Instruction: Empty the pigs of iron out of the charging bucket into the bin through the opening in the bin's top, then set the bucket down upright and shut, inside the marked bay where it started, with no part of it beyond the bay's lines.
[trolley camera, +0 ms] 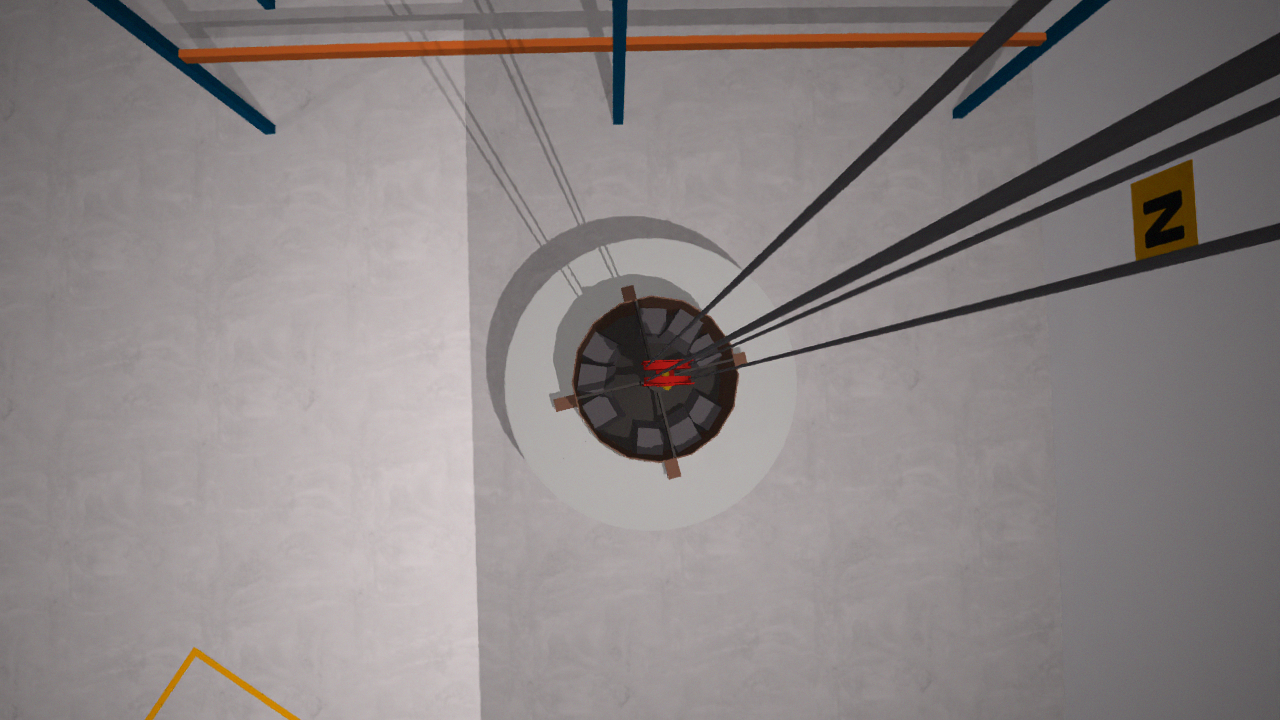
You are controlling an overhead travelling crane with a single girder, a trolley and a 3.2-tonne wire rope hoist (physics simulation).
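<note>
The charging bucket (729,394), round with a brown rim, is upright above the middle of the bin (653,497), a large pale round top. Dark grey pigs of iron (648,438) lie in a ring inside the bucket. The red hook block (667,372), my gripper, is over the bucket's middle, with thin sling legs running to brown lugs around the rim; it holds the bucket. The bin's opening is hidden under the bucket. I cannot tell how high the bucket is above the bin or whether they touch. A corner of the marked bay's yellow line (246,685) shows at bottom left.
An orange rail (402,48) crosses the top of the view with blue posts (618,80) beside it. Dark hoist ropes (895,223) run from the hook block to the upper right. A yellow sign (1141,201) with a black letter is at the right.
</note>
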